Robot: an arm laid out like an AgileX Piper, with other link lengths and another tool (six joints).
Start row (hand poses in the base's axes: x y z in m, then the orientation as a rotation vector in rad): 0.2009 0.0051 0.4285 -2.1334 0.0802 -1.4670
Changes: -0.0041 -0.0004 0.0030 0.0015 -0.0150 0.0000; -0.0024 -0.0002 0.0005 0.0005 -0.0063 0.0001; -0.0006 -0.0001 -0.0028 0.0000 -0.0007 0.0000; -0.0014 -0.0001 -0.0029 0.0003 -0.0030 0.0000; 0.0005 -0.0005 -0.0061 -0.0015 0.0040 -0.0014; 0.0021 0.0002 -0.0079 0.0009 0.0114 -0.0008; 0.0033 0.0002 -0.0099 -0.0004 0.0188 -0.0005; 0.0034 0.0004 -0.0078 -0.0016 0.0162 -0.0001; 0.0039 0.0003 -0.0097 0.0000 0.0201 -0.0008; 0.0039 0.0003 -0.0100 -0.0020 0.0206 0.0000; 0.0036 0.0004 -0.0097 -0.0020 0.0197 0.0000; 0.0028 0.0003 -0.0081 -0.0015 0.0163 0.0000; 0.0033 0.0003 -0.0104 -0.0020 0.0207 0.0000; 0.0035 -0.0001 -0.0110 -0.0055 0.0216 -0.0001; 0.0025 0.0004 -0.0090 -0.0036 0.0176 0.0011; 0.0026 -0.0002 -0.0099 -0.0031 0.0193 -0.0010
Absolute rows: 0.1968 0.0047 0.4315 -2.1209 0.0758 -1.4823; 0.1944 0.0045 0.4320 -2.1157 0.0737 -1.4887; 0.1938 0.0044 0.4292 -2.1152 0.0734 -1.4894; 0.1924 0.0043 0.4263 -2.1127 0.0725 -1.4924; 0.1929 0.0038 0.4202 -2.1173 0.0744 -1.4895; 0.1950 0.0040 0.4123 -2.1254 0.0801 -1.4777; 0.1983 0.0042 0.4024 -2.1400 0.0872 -1.4583; 0.2017 0.0046 0.3946 -2.1533 0.0921 -1.4417; 0.2056 0.0049 0.3849 -2.1683 0.1003 -1.4207; 0.2095 0.0052 0.3749 -2.1849 0.1064 -1.3992; 0.2131 0.0056 0.3652 -2.2007 0.1122 -1.3786; 0.2159 0.0059 0.3571 -2.2135 0.1171 -1.3614; 0.2192 0.0062 0.3467 -2.2297 0.1233 -1.3394; 0.2227 0.0061 0.3357 -2.2492 0.1277 -1.3175; 0.2252 0.0065 0.3267 -2.2640 0.1305 -1.2986; 0.2278 0.0063 0.3168 -2.2798 0.1366 -1.2786
